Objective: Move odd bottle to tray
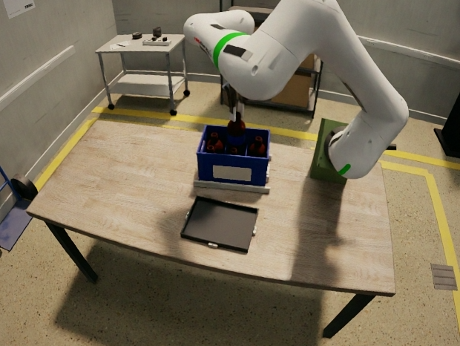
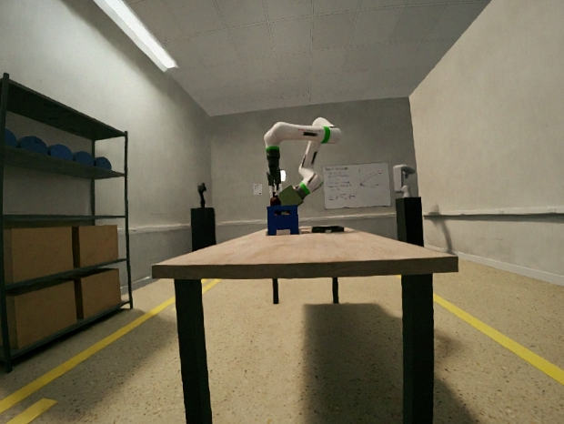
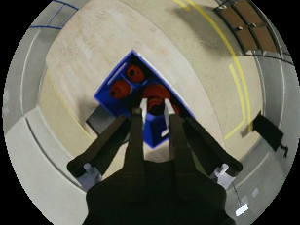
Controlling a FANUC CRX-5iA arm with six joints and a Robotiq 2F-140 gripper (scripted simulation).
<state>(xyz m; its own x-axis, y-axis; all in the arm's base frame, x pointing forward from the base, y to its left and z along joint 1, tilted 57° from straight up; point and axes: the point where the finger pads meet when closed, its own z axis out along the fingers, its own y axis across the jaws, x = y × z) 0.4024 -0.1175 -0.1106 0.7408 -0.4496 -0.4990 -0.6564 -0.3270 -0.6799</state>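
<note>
Now: hand 9 cm above the bottle. Also, from my hand: dark tray: 33 cm to the left, 27 cm below; then blue crate: 4 cm to the left, 20 cm below.
</note>
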